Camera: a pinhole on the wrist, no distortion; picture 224 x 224 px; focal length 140.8 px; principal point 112.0 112.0 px. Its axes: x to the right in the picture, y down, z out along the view. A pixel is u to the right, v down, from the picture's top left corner.
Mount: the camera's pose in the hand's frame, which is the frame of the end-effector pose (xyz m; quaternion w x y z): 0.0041 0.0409 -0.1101 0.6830 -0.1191 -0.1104 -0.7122
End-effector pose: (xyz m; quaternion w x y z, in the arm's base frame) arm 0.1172 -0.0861 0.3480 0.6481 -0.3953 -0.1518 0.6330
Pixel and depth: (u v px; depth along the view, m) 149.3 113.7 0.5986
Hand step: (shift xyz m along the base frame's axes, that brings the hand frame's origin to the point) -0.4089 0.1687 0.2629
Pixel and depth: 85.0 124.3 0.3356
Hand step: -0.2696 0.0759 -0.0394
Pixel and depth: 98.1 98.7 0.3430
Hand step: -0.2744 0.0251 0.0075
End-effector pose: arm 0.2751 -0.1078 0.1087 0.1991 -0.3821 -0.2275 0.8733
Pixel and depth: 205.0 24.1 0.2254
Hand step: -0.0245 -0.0913 0.1834
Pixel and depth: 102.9 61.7 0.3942
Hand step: -0.1476 -0.2907 0.1203
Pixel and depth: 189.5 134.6 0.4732
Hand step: -0.3588 -0.0152 0.2407
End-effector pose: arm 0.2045 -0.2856 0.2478 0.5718 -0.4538 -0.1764 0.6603
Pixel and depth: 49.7 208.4 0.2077
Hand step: -0.1471 0.1033 -0.1730
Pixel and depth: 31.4 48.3 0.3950
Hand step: -0.3961 -0.2001 -0.1282
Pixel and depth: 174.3 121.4 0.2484
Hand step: -0.1363 0.0607 0.0642
